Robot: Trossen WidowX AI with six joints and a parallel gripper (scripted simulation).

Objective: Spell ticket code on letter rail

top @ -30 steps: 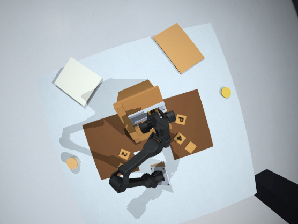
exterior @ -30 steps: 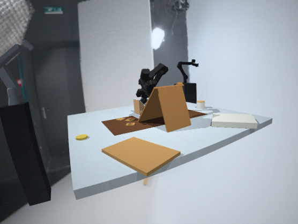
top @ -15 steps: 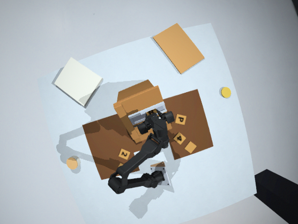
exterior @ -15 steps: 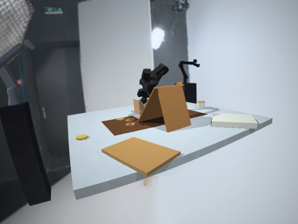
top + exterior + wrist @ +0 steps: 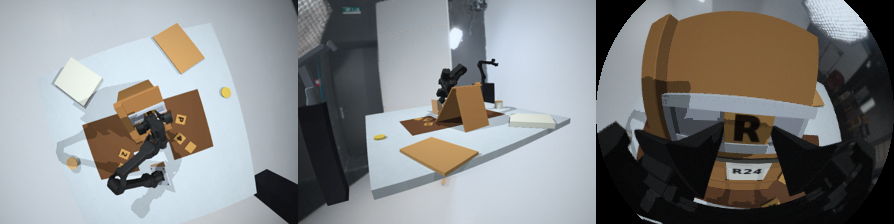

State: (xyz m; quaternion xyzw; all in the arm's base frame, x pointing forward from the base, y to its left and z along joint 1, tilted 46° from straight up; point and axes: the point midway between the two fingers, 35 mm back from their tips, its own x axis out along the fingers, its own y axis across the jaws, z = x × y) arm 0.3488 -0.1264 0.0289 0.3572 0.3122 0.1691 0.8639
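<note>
The white ticket lies 8 cm below my gripper tip, 6 cm behind it and 2 cm to the right of it. Round my gripper tip: brown mat: 17 cm behind, 16 cm below, 6 cm to the left; orange slab: 34 cm ahead, 31 cm to the right, 16 cm below; cream slab: 38 cm to the left, 34 cm ahead, 14 cm below.
</note>
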